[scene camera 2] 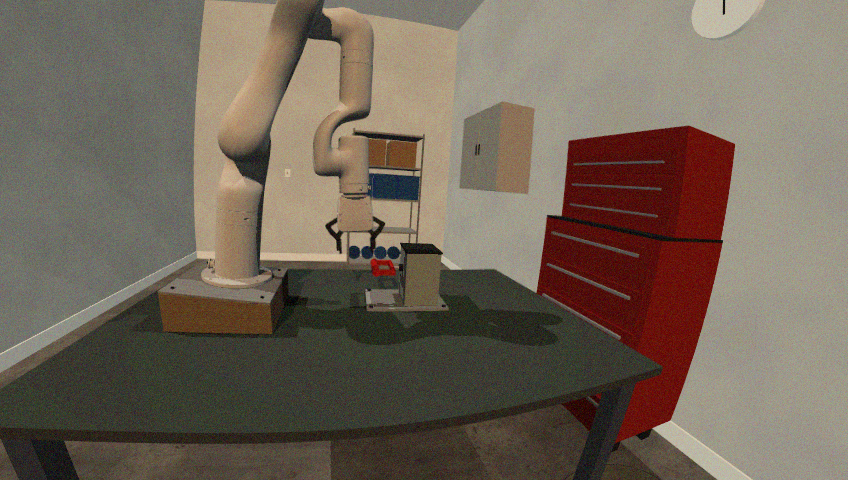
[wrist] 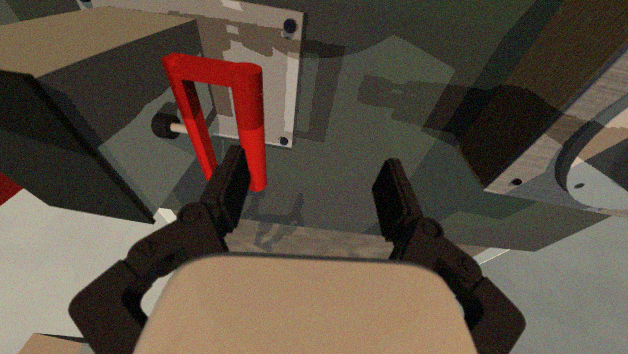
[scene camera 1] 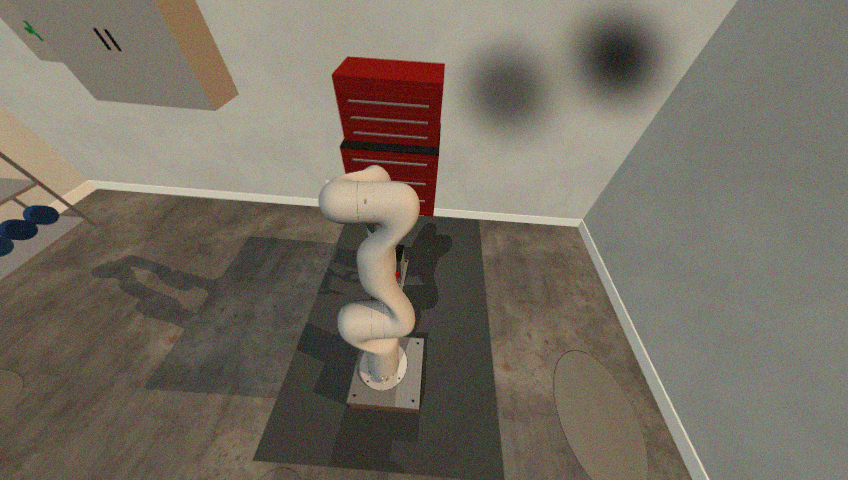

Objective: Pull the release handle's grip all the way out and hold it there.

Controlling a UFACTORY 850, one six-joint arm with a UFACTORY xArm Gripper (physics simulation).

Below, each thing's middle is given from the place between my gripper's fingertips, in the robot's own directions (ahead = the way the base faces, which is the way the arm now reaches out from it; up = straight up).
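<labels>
I find the base plate (scene camera 2: 378, 300) 15 cm ahead of my hand and 1 cm to the right of it, and 15 cm below it.
</labels>
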